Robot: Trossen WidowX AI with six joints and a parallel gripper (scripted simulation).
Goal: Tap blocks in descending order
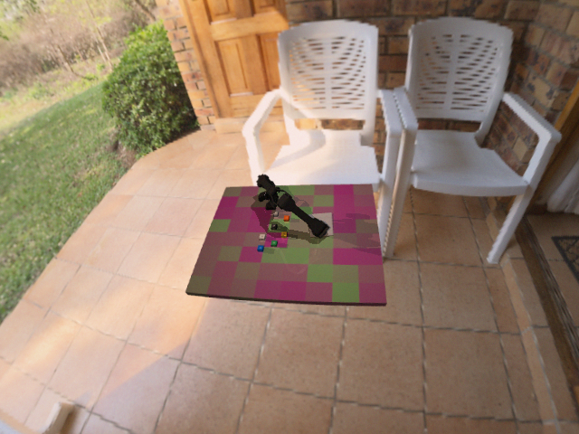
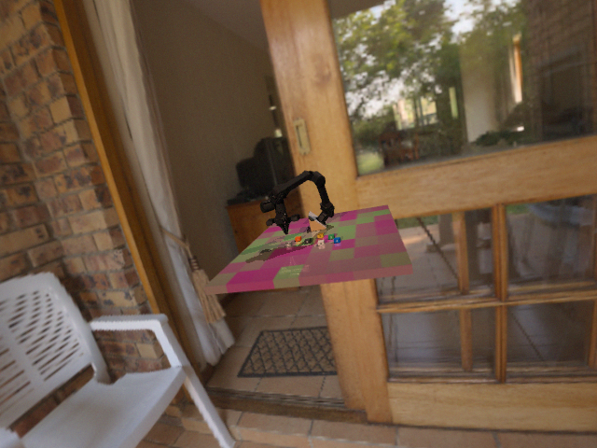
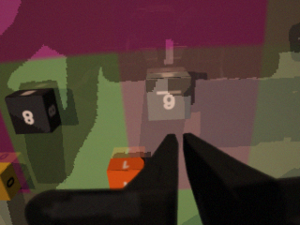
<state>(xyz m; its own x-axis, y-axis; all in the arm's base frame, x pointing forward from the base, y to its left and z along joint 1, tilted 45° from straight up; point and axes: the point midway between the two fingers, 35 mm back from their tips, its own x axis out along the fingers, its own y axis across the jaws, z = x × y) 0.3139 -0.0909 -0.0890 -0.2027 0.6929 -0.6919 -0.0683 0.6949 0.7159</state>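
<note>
The grey block marked 9 is 60 mm below my gripper tip and 10 mm ahead of it. The rest, counted from my gripper tip: orange block marked 1: 70 mm behind, 60 mm below, 40 mm to the left; then black block marked 8: 110 mm to the left, 60 mm below, 10 mm behind; then yellow block marked 0: 170 mm to the left, 90 mm behind, 60 mm below.
</note>
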